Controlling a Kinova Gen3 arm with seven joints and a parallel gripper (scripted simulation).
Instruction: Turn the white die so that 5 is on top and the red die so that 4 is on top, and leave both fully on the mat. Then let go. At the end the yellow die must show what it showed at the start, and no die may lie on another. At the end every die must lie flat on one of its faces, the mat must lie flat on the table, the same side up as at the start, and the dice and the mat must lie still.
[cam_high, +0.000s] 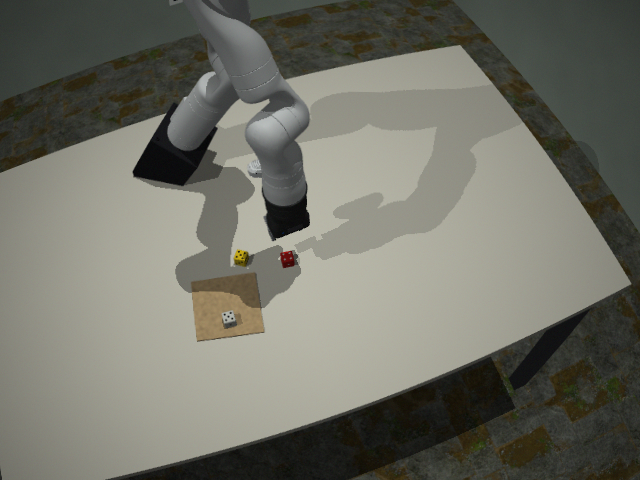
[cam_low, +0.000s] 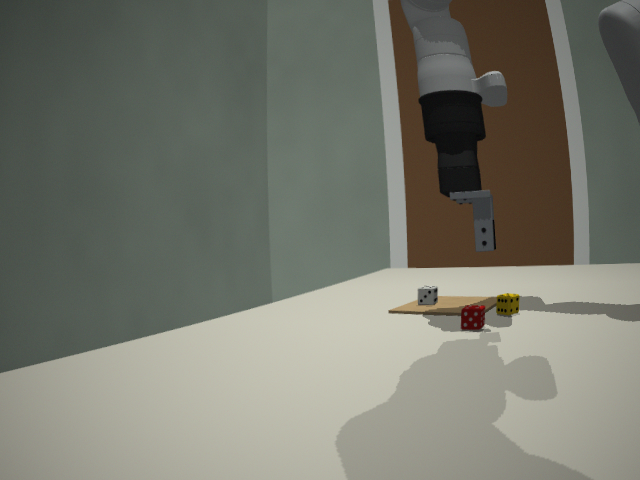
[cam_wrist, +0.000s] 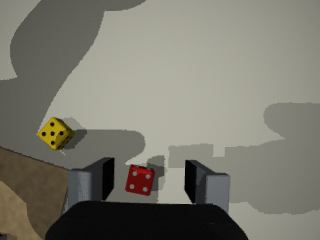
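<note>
The red die lies 10 cm below my hand and 2 cm ahead of it. The rest, counted from my hand: white die: 16 cm to the right, 12 cm ahead, 9 cm below; brown mat: 16 cm to the right, 11 cm below, 8 cm ahead; yellow die: 10 cm to the right, 10 cm below, 2 cm behind.
</note>
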